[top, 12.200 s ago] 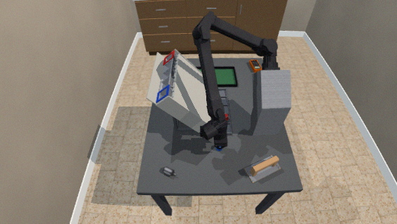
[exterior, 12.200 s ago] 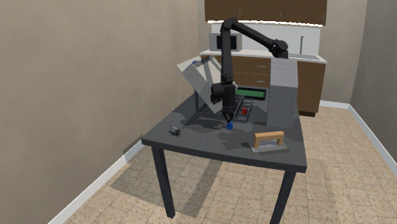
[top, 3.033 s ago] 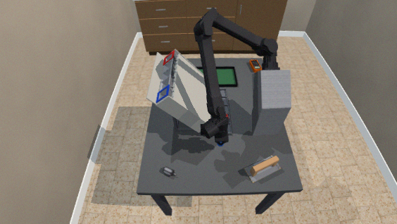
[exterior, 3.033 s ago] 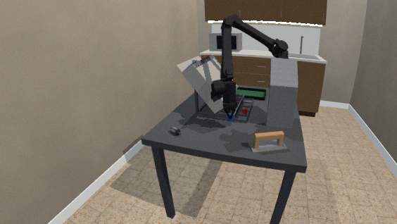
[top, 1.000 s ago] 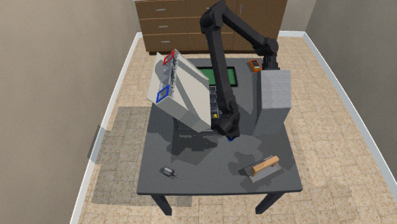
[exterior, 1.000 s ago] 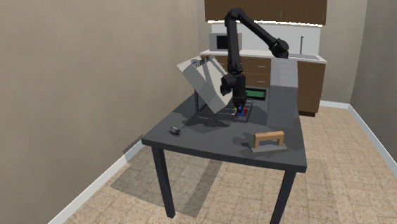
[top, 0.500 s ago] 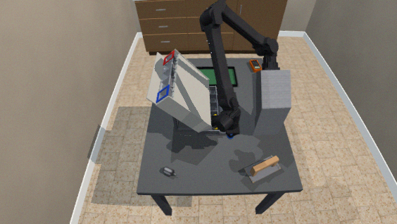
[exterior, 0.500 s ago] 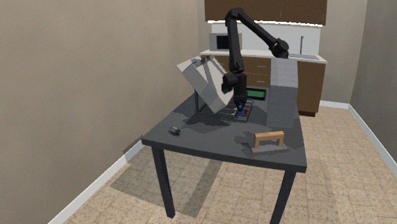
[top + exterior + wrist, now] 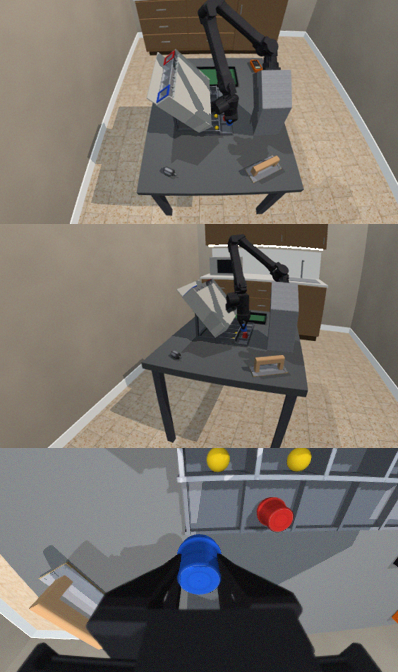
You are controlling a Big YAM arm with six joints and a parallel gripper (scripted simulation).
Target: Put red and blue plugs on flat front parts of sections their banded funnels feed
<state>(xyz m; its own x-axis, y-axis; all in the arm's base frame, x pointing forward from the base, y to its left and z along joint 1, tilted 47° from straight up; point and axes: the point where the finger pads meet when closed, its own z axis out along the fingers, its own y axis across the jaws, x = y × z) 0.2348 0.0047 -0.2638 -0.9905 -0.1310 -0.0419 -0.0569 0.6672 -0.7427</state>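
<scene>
The red plug is 10 cm to the right of my hand, 10 cm below it and 1 cm ahead of it. The rest, counted from my hand: blue plug (1 cm below); beige cover (21 cm ahead, 16 cm to the right, 9 cm above); dark object (30 cm ahead, 29 cm to the left, 10 cm below).
</scene>
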